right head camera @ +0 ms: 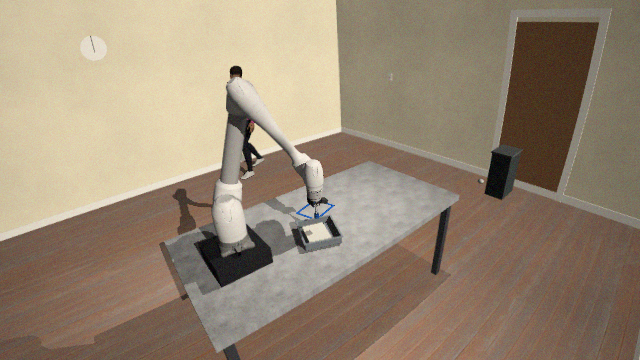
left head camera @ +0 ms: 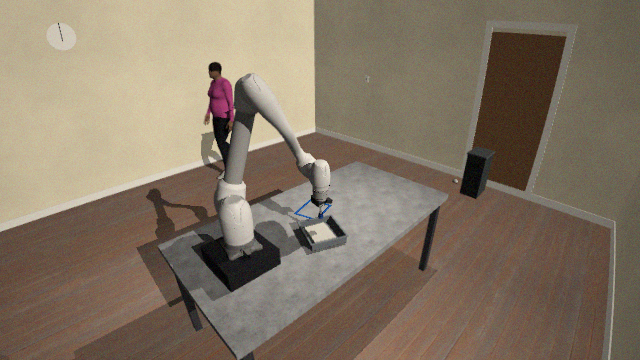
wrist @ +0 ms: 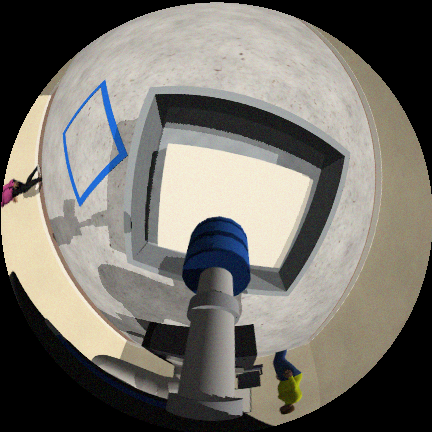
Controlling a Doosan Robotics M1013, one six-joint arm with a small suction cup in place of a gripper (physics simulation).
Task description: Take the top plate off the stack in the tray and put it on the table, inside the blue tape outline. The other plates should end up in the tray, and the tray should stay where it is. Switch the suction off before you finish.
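Where they show: hand, tool point: (right head camera: 316, 217) (left head camera: 320, 217) (wrist: 218, 242); arm's base, link origin: (right head camera: 234, 243) (left head camera: 240, 245).
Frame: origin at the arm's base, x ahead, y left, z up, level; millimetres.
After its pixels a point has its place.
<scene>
The grey tray (left head camera: 328, 244) {z -81, x 443, y -168 mm} (right head camera: 323, 244) {z -81, x 448, y -169 mm} (wrist: 140, 200) {z -74, x 477, y 57 mm} stands on the table. Inside it lies the cream top plate (left head camera: 322, 231) {z -72, x 480, y -58 mm} (right head camera: 321, 230) {z -71, x 496, y -57 mm} (wrist: 230, 190) {z -72, x 490, y -52 mm}, its face flat; the plates below are mostly hidden, and a darker strip shows along one side in the wrist view. My gripper (left head camera: 320, 216) (right head camera: 316, 216) (wrist: 218, 235), a blue suction cup, points down above the tray, near its rear wall in the head views. No plate hangs from it, so it is open. The blue tape outline (left head camera: 296, 213) {z -99, x 477, y 237 mm} (right head camera: 298, 213) {z -99, x 476, y 232 mm} (wrist: 122, 154) {z -99, x 541, y 102 mm} lies on the table beside the tray, with no plate inside.
The black base block (left head camera: 245, 274) {z -41, x -49, y -171 mm} (right head camera: 235, 270) {z -38, x -48, y -171 mm} of the arm stands on the table (left head camera: 280, 305) {z -101, x 22, y -382 mm} (right head camera: 270, 305) {z -100, x 39, y -411 mm}. A person in pink (left head camera: 220, 97) (wrist: 10, 192) is near the wall. A person in yellow (wrist: 290, 389) shows in the wrist view. A black bin (left head camera: 476, 174) (right head camera: 501, 174) stands by the door.
</scene>
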